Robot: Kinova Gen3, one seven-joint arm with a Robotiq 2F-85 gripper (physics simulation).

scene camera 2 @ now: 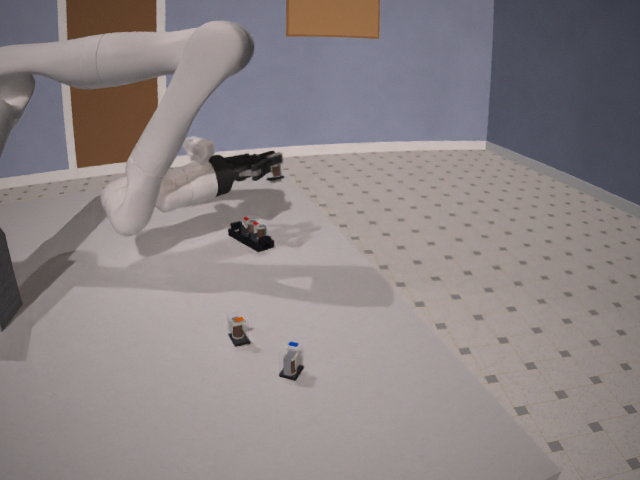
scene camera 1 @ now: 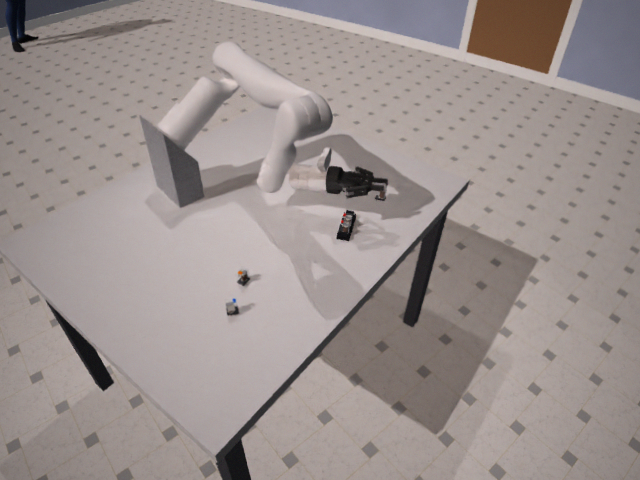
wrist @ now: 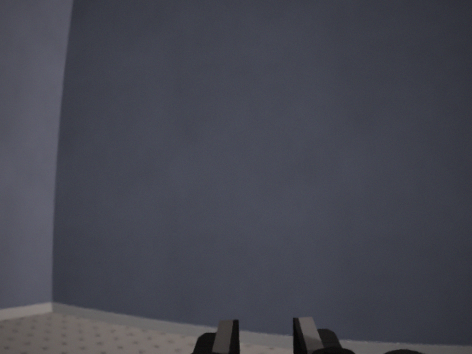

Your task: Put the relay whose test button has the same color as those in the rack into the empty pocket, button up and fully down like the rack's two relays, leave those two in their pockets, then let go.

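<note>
My gripper point(scene camera 1: 381, 184) point(scene camera 2: 277, 160) point(wrist: 266, 336) points nearly level above the table, beyond the rack. It is shut on a relay point(scene camera 1: 381, 195) point(scene camera 2: 276, 171), whose dark base hangs below the fingers, roughly level. The fingers hide its test button, and the relay does not show in the wrist view. The black rack point(scene camera 1: 343, 237) point(scene camera 2: 265, 246) stands on the table with two red-button relays upright in it; the gripper is apart from it. The empty pocket seems to be at the rack's left end in the scene camera 2 view.
A loose relay with an orange button point(scene camera 1: 242, 277) point(scene camera 2: 237, 330) and one with a blue button point(scene camera 1: 232, 308) point(scene camera 2: 291, 361) stand upright on the table point(scene camera 1: 170, 289) point(scene camera 2: 155, 413), well away from the rack. The table's edge runs beyond the rack. The wrist view shows wall and floor.
</note>
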